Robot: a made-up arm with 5 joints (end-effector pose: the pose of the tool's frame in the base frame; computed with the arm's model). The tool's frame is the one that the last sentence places. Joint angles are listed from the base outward.
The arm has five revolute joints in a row. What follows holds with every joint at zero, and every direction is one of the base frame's. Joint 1 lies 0.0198 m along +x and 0.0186 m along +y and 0.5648 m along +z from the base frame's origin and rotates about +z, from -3.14 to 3.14 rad. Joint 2 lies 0.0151 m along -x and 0.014 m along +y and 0.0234 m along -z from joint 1 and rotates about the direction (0, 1, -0.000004), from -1.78 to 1.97 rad. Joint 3 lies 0.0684 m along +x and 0.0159 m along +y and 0.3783 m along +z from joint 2 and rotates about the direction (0, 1, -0.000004), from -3.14 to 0.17 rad. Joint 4 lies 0.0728 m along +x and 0.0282 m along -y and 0.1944 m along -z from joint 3 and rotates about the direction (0, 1, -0.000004), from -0.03 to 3.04 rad. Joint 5 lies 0.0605 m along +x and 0.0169 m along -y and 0.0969 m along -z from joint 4 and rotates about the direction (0, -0.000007, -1), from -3.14 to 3.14 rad. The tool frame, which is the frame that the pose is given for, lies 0.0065 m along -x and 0.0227 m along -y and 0.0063 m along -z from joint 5; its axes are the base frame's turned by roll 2.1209, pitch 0.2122 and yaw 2.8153 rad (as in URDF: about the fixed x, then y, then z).
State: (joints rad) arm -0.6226 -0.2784 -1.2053 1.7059 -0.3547
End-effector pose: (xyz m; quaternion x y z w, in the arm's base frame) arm 0.1473 -0.1206 0.8652 0.2576 0.8321 0.4709 0.1398
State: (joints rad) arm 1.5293 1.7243 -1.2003 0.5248 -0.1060
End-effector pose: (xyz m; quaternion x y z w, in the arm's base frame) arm 0.0687 0.2695 0.1108 0.3723 -0.7849 -0.0655 0.4909
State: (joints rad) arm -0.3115 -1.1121 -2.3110 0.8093 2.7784
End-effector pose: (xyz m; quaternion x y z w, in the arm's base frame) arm -0.4027 0.1634 1.0554 0.2326 -0.4949 0.7751 0.3166
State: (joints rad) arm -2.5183 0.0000 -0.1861 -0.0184 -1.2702
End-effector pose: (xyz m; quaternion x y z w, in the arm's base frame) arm -0.2080 -0.1105 0.6574 0.5737 0.6961 0.1894 0.3878
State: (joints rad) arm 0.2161 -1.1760 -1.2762 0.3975 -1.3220
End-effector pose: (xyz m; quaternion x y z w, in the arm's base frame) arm -0.1862 -0.0543 1.0660 -0.6921 0.4384 -0.0895 0.5664
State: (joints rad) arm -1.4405 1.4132 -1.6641 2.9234 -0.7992
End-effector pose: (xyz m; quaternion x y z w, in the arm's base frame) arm 0.0334 -0.3598 0.4224 -0.4288 0.1502 -0.8087 0.3736
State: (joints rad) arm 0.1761 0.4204 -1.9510 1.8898 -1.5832
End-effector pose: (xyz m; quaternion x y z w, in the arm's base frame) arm 0.4573 0.0747 0.7979 0.5162 -0.5799 -0.5078 0.3735
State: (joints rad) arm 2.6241 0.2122 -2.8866 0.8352 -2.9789
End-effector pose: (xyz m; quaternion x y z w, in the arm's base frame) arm -0.1873 0.1294 1.1986 -0.6135 -0.5438 -0.2819 0.4984
